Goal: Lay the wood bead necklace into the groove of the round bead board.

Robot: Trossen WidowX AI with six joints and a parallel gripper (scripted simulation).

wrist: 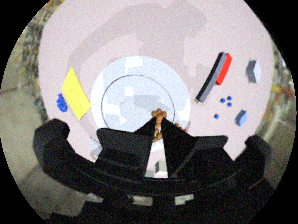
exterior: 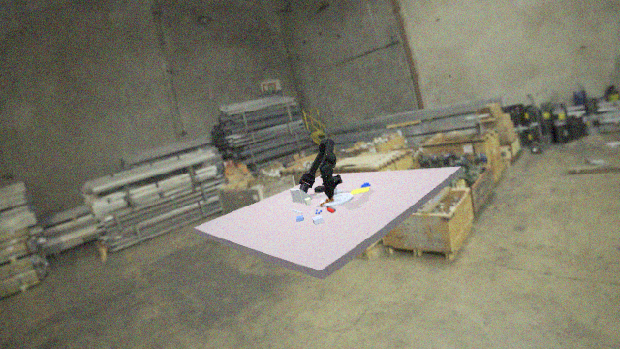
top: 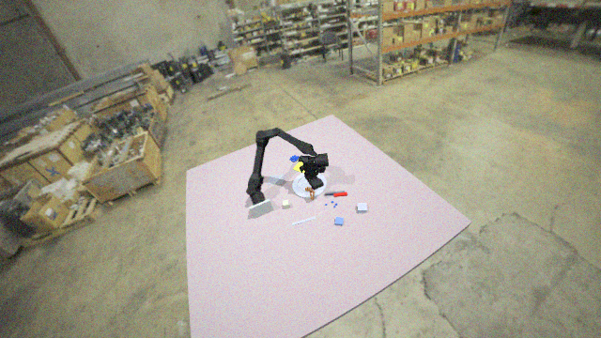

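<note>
Right now the red-handled tool is 10 cm ahead of my gripper tip, 10 cm to the right of it and 2 cm below it. Also, from my gripper tip: white stick (12 cm behind, 18 cm to the right, 2 cm below); then cream cube (18 cm behind, 5 cm to the right, 1 cm below); then yellow sheet (1 cm ahead, 22 cm to the left, 2 cm below).
</note>
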